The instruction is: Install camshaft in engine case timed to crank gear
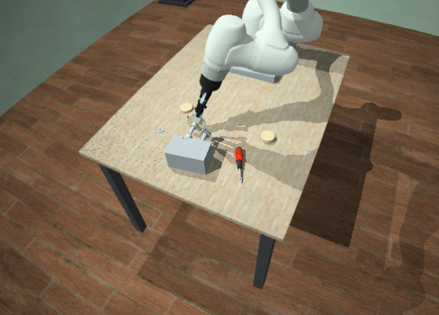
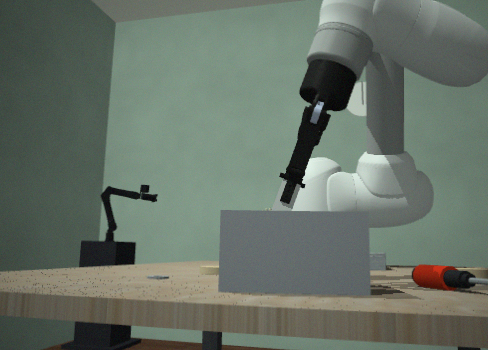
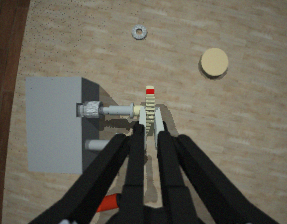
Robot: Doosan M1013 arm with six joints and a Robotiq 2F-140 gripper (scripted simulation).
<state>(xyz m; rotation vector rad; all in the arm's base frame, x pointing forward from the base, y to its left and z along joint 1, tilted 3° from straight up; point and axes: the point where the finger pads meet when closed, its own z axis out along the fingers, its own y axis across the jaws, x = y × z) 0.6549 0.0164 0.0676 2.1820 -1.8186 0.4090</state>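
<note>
My gripper is now 5 cm to the right of the crank gear, 5 cm above it and 4 cm short of it.
</note>
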